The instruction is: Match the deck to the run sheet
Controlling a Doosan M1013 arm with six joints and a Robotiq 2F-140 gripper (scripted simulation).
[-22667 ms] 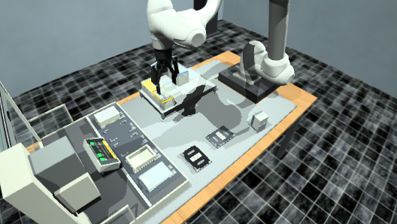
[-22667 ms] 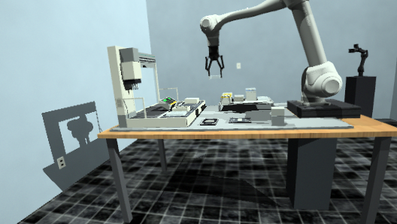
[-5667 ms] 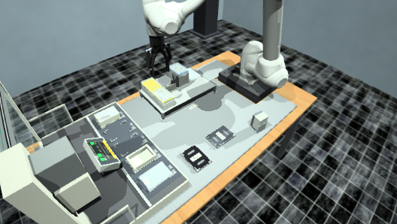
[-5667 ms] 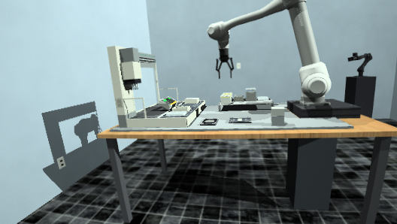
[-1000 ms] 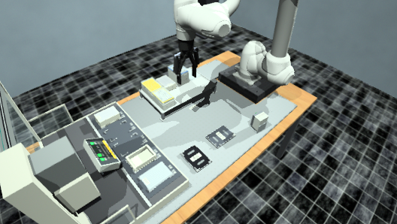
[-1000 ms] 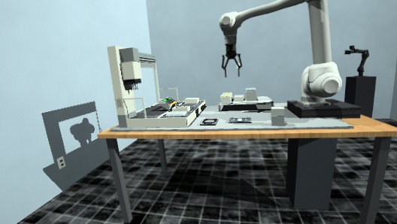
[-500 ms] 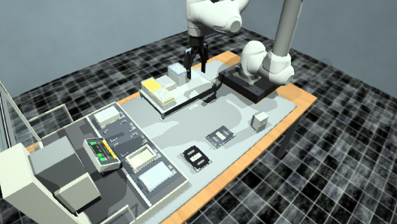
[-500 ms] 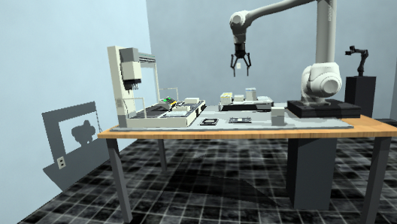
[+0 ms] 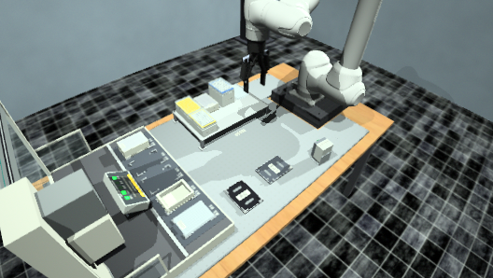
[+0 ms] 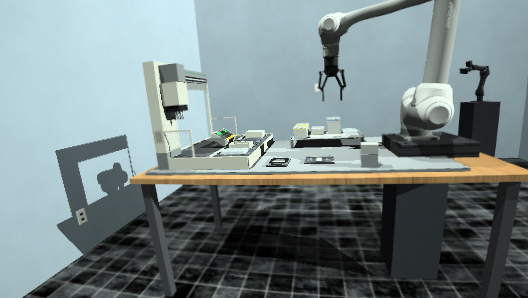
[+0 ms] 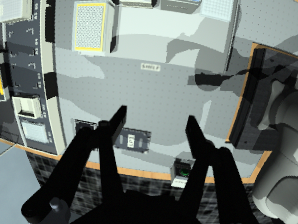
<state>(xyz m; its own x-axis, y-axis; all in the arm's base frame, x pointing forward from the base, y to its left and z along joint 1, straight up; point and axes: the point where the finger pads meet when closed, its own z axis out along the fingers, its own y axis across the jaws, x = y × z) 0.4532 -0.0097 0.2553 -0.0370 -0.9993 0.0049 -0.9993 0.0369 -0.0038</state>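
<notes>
Right now the blue-rimmed tip rack is 28 cm to the right of my hand, 18 cm below it and 3 cm behind it. From my hand the other things lie so: clear cover 20 cm ahead, 19 cm below, 16 cm to the right; yellow-rimmed tip rack 21 cm below, 19 cm ahead, 15 cm to the right; shelf 25 cm below, 22 cm to the right, 3 cm ahead.
</notes>
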